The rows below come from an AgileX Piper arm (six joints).
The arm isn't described. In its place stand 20 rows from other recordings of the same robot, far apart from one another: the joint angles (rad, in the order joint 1, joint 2, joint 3, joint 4, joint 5, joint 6), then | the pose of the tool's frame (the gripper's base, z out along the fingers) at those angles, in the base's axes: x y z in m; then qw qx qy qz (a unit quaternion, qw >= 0).
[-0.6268 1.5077 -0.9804 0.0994 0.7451 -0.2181] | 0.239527 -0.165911 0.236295 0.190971 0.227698 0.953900 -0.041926
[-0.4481 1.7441 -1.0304 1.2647 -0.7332 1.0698] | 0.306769 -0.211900 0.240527 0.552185 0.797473 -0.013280 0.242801
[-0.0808 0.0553 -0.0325 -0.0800 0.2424 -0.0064] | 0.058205 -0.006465 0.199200 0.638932 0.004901 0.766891 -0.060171
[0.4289 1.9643 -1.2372 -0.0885 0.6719 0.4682] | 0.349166 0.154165 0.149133 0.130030 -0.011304 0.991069 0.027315
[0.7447 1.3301 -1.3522 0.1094 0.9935 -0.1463] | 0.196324 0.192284 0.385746 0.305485 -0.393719 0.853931 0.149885
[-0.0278 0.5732 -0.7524 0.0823 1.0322 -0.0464] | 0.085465 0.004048 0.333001 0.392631 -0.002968 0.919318 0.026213
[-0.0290 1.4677 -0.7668 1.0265 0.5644 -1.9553] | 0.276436 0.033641 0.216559 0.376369 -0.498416 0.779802 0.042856
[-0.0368 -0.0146 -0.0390 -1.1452 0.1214 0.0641] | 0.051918 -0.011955 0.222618 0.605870 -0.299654 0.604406 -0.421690
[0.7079 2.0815 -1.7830 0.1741 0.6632 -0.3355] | 0.358399 0.319522 0.250409 0.320352 -0.426680 0.834868 0.135331
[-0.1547 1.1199 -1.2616 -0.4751 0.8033 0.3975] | 0.218355 -0.064370 0.429935 0.488479 0.172507 0.838507 -0.168928
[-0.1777 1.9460 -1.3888 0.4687 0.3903 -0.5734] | 0.429910 -0.061319 0.211992 0.372517 -0.011970 0.927677 0.022458
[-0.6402 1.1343 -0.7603 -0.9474 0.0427 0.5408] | 0.197724 -0.151208 0.317509 0.502932 0.104489 0.801464 -0.306262
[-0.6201 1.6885 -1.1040 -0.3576 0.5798 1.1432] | 0.272260 -0.215853 0.221252 0.266109 0.659862 0.699747 -0.064211
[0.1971 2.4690 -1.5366 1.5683 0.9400 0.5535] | 0.439913 0.162786 0.055464 0.261994 -0.592404 -0.608553 -0.458345
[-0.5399 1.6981 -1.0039 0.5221 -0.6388 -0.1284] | 0.311598 -0.218284 0.270199 0.669239 0.386654 0.605988 -0.188138
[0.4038 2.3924 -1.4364 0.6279 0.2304 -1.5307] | 0.414677 0.190459 0.031281 0.261994 -0.604845 0.752010 -0.001325
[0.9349 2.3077 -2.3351 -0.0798 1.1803 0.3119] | 0.307671 0.405500 0.277327 0.225777 -0.301750 0.919265 0.113682
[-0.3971 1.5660 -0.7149 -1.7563 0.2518 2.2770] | 0.268114 -0.136605 0.190062 0.417013 0.443584 0.788419 -0.087918
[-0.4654 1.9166 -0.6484 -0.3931 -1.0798 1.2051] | 0.310972 -0.121769 0.140490 0.589195 0.416233 0.624533 0.299261
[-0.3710 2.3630 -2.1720 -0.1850 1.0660 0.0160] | 0.475118 -0.200549 0.207290 0.179632 0.160478 0.962889 -0.121755
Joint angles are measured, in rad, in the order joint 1, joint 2, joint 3, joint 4, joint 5, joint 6. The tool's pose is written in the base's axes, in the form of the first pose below.
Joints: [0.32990 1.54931 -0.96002 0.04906 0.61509 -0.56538]
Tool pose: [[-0.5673 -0.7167 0.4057 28.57], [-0.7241 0.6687 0.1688 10.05], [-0.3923 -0.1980 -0.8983 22.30], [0 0 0 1]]
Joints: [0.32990 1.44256 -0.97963 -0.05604 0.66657 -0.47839]
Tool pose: [[-0.5544 -0.6737 0.4886 27.48], [-0.7170 0.6847 0.1307 9.08], [-0.4226 -0.2779 -0.8627 25.80], [0 0 0 1]]
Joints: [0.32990 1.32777 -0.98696 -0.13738 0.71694 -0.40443]
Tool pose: [[-0.5464 -0.6183 0.5650 25.74], [-0.6994 0.7079 0.0984 7.95], [-0.4608 -0.3414 -0.8192 29.02], [0 0 0 1]]
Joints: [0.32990 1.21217 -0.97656 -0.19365 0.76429 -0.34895]
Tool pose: [[-0.5414 -0.5639 0.6236 23.49], [-0.6780 0.7314 0.0728 6.76], [-0.4971 -0.3834 -0.7784 31.48], [0 0 0 1]]
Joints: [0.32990 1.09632 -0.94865 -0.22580 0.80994 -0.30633]
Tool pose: [[-0.5420 -0.5160 0.6633 20.88], [-0.6518 0.7563 0.0557 5.59], [-0.5305 -0.4022 -0.7462 33.07], [0 0 0 1]]
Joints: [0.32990 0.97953 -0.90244 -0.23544 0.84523 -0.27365]
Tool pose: [[-0.5427 -0.4772 0.6912 18.13], [-0.6211 0.7820 0.0522 4.53], [-0.5655 -0.4010 -0.7207 33.79], [0 0 0 1]]
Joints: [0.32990 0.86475 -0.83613 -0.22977 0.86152 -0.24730]
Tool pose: [[-0.5401 -0.4487 0.7120 15.48], [-0.5889 0.8059 0.0611 3.64], [-0.6012 -0.3863 -0.6995 33.59], [0 0 0 1]]
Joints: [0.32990 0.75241 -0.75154 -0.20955 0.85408 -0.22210]
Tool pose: [[-0.5328 -0.4278 0.7301 13.09], [-0.5511 0.8302 0.0842 2.97], [-0.6422 -0.3575 -0.6781 32.60], [0 0 0 1]]
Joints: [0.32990 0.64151 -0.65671 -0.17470 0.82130 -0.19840]
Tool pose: [[-0.5146 -0.4117 0.7521 11.01], [-0.5041 0.8548 0.1230 2.55], [-0.6936 -0.3158 -0.6475 31.15], [0 0 0 1]]
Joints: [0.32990 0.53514 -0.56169 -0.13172 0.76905 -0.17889]
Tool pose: [[-0.4833 -0.3994 0.7791 9.30], [-0.4501 0.8766 0.1702 2.31], [-0.7509 -0.2684 -0.6034 29.56], [0 0 0 1]]
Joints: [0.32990 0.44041 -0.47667 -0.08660 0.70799 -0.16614]
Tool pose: [[-0.4425 -0.3912 0.8069 8.02], [-0.3942 0.8931 0.2169 2.20], [-0.8055 -0.2221 -0.5494 28.10], [0 0 0 1]]
